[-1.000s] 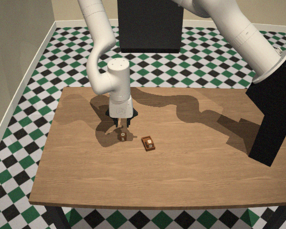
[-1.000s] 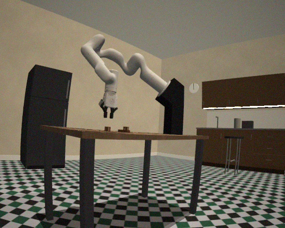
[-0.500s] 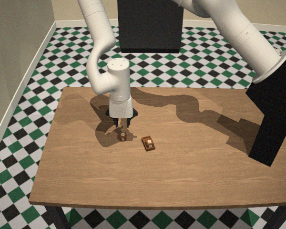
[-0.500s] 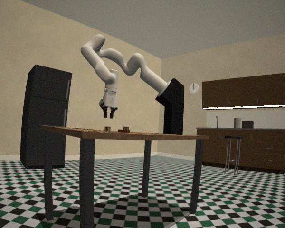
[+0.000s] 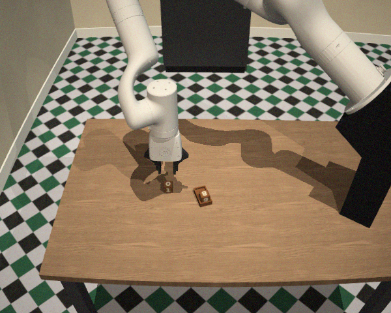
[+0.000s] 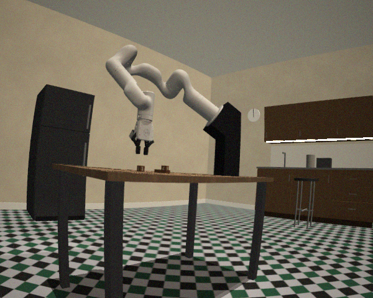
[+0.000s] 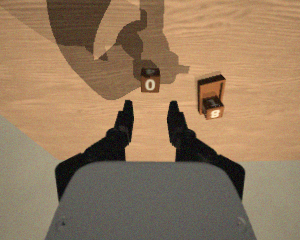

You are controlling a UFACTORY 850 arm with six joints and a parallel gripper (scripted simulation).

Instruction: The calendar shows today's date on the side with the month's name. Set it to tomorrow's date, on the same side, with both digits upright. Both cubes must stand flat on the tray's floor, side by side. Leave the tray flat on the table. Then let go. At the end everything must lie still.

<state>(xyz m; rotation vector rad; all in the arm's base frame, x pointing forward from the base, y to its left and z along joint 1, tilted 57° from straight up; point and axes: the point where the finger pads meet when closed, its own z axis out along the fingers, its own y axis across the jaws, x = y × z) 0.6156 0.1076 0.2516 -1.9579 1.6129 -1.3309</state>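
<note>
Now: the brown calendar cube 9 cm below my hand.
</note>
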